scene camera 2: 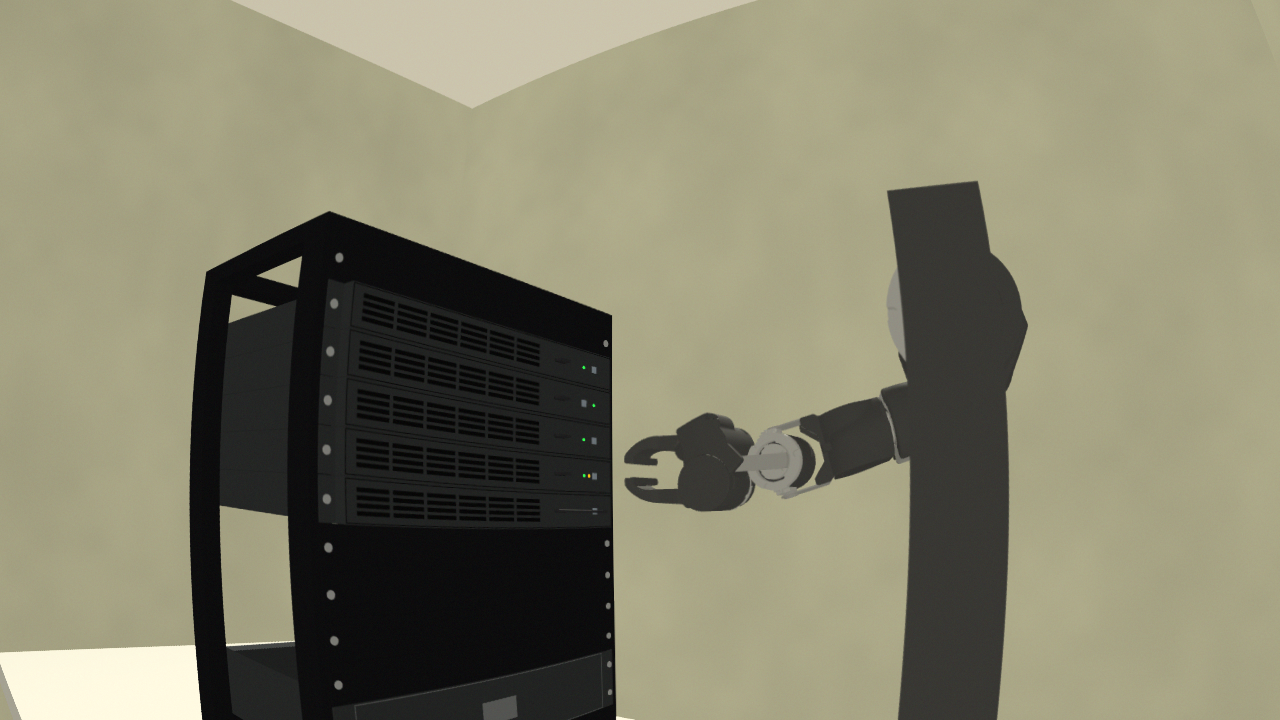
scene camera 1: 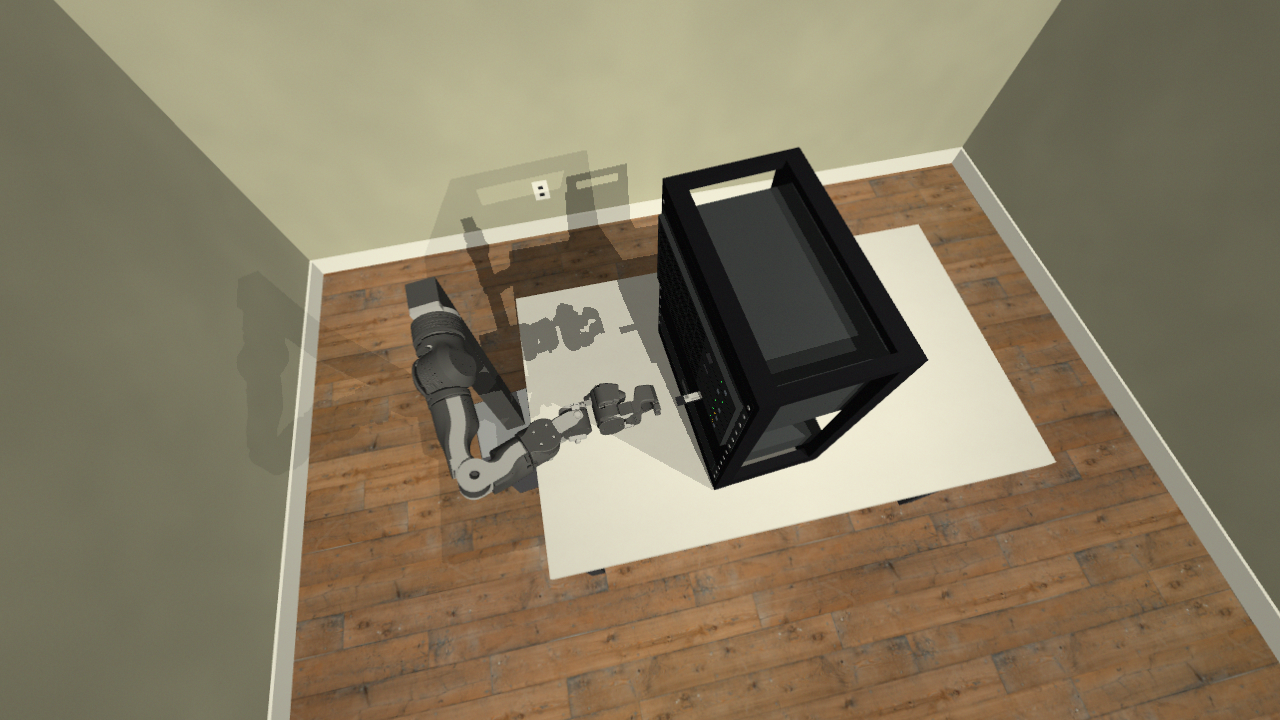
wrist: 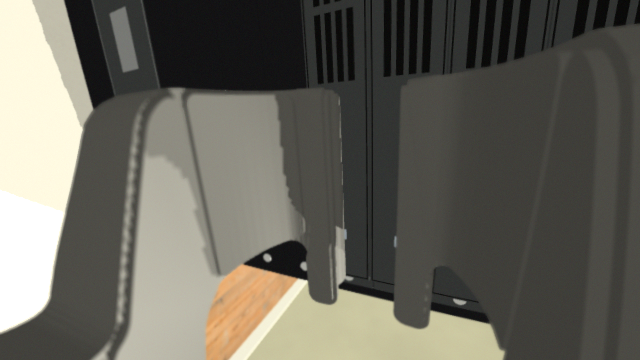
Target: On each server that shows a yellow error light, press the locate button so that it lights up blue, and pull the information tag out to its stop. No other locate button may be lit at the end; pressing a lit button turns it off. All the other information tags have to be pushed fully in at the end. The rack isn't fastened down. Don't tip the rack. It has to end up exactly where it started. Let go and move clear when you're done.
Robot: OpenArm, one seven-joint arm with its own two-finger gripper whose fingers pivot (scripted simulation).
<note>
In view: the gripper [scene camera 2: 636, 471] and a dark column [scene camera 2: 958, 431].
The gripper shows as well in scene camera 1 [scene camera 1: 657, 400]. The dark column also shows in scene camera 1 [scene camera 1: 489, 385].
</note>
